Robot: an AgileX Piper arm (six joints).
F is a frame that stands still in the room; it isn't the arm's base.
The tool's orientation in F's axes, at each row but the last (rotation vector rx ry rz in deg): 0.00 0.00 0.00; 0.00 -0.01 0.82; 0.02 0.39 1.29; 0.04 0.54 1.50; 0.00 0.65 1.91; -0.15 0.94 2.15
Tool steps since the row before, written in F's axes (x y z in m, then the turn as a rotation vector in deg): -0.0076 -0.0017 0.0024 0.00 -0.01 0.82; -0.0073 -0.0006 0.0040 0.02 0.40 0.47; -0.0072 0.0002 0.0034 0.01 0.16 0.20; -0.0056 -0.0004 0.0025 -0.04 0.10 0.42; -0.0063 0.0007 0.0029 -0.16 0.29 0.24; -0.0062 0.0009 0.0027 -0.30 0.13 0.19
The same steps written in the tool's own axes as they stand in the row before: -0.0076 -0.0017 0.0024 0.00 -0.01 0.82; -0.0073 -0.0005 0.0040 0.03 0.40 0.47; -0.0072 0.0004 0.0034 0.01 0.16 0.20; -0.0056 -0.0003 0.0024 -0.04 0.10 0.42; -0.0063 0.0009 0.0028 -0.15 0.30 0.24; -0.0062 0.0011 0.0026 -0.30 0.14 0.19
